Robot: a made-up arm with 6 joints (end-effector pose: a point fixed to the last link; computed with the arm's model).
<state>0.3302 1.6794 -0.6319 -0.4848 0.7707 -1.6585</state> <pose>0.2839 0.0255 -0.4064 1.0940 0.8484 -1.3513</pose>
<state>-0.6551 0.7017 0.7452 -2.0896 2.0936 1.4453</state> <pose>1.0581 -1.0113 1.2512 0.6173 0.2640 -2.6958</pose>
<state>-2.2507 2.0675 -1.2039 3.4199 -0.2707 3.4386</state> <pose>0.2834 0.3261 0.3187 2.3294 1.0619 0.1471</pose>
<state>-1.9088 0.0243 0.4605 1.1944 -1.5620 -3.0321</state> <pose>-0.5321 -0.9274 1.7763 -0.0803 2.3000 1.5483</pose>
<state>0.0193 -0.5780 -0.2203 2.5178 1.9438 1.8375</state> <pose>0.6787 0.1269 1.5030 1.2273 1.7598 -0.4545</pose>
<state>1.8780 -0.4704 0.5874 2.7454 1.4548 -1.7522</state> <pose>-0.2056 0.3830 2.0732 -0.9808 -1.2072 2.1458</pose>
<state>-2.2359 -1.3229 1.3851 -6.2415 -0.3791 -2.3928</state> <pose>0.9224 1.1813 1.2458 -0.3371 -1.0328 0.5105</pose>
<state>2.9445 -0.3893 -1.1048 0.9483 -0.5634 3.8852</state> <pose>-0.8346 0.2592 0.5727 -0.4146 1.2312 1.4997</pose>
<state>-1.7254 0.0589 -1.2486 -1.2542 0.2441 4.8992</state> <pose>-0.1543 -0.6784 0.2200 -1.4610 1.4822 1.5717</pose>
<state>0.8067 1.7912 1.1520 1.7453 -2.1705 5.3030</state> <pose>1.2259 1.0336 0.1744 -1.2010 0.2592 -1.2992</pose>
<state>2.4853 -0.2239 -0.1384 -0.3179 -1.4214 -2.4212</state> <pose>-0.8687 0.5875 1.3258 -0.1251 1.9511 -0.0372</pose>
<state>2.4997 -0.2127 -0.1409 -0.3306 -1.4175 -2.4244</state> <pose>-0.8850 0.5778 1.3147 -0.1475 1.9497 -0.0468</pose>
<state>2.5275 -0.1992 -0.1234 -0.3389 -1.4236 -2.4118</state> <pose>-0.9074 0.5556 1.3207 -0.1907 1.9510 -0.0217</pose>
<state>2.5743 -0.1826 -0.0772 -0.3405 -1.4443 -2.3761</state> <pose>-0.9367 0.5147 1.3512 -0.2639 1.9548 0.0542</pose>
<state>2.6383 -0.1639 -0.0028 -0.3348 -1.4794 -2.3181</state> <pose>-0.9671 0.4544 1.4059 -0.3637 1.9580 0.1797</pose>
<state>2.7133 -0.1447 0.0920 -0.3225 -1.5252 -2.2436</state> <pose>-0.9900 0.3792 1.4775 -0.4788 1.9553 0.3418</pose>
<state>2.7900 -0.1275 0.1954 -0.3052 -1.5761 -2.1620</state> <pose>-0.9980 0.2992 1.5559 -0.5929 1.9441 0.5195</pose>
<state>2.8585 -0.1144 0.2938 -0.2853 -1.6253 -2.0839</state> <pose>-0.9898 0.2268 1.6300 -0.6898 1.9258 0.6890</pose>
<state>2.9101 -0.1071 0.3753 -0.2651 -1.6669 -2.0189</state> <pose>-0.9702 0.1727 1.6913 -0.7573 1.9059 0.8290</pose>
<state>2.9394 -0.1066 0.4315 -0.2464 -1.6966 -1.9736</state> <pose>-0.9466 0.1424 1.7351 -0.7896 1.8906 0.9256</pose>
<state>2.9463 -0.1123 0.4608 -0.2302 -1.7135 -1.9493</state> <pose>-0.9252 0.1349 1.7613 -0.7893 1.8831 0.9765</pose>
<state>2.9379 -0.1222 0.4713 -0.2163 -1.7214 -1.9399</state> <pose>-0.9069 0.1420 1.7757 -0.7678 1.8822 0.9955</pose>
